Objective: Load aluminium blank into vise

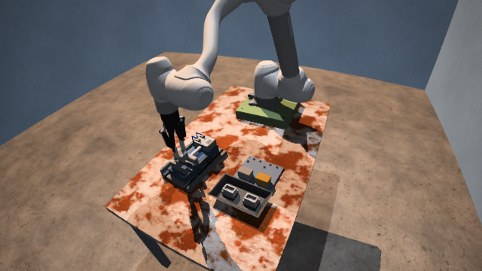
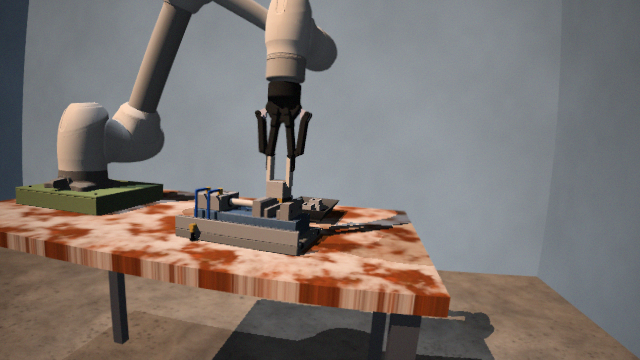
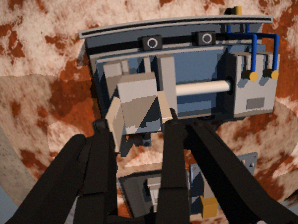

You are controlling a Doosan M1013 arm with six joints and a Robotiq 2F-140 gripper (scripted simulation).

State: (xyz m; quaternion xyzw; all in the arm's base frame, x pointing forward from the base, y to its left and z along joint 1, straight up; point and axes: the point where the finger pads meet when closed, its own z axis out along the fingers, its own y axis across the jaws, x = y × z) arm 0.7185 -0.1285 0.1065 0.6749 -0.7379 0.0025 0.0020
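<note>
Right now my hand is 90 mm past the piston rod, 10 mm to the right of it and 80 mm above it. Round my hand: infeed plate (150 mm behind, 320 mm to the left, 160 mm below); vise (70 mm behind, 10 mm to the left, 120 mm below); aluminium blank (110 mm behind, 270 mm to the left, 140 mm below).
</note>
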